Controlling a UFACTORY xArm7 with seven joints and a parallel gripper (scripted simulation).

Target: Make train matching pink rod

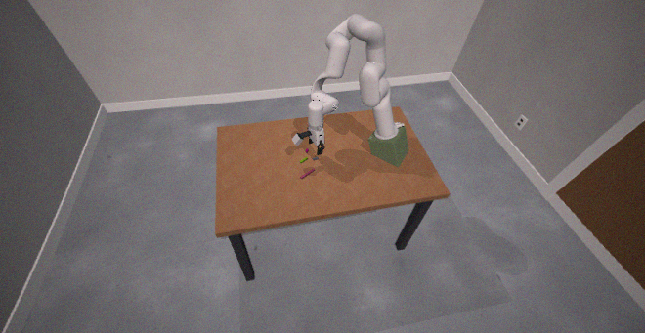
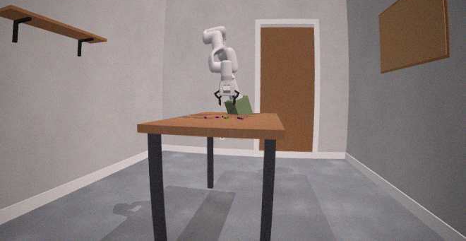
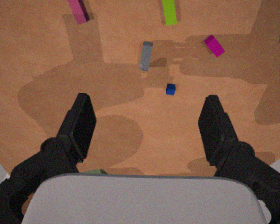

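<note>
My hand is 9 cm above the grey rod and 1 cm to the right of it. From my hand the other things lie so: lime rod 9 cm below, 6 cm ahead, 1 cm to the left; pink rod 10 cm to the left, 9 cm below, 6 cm ahead; blue rod 9 cm below, 4 cm to the right, 3 cm behind.
</note>
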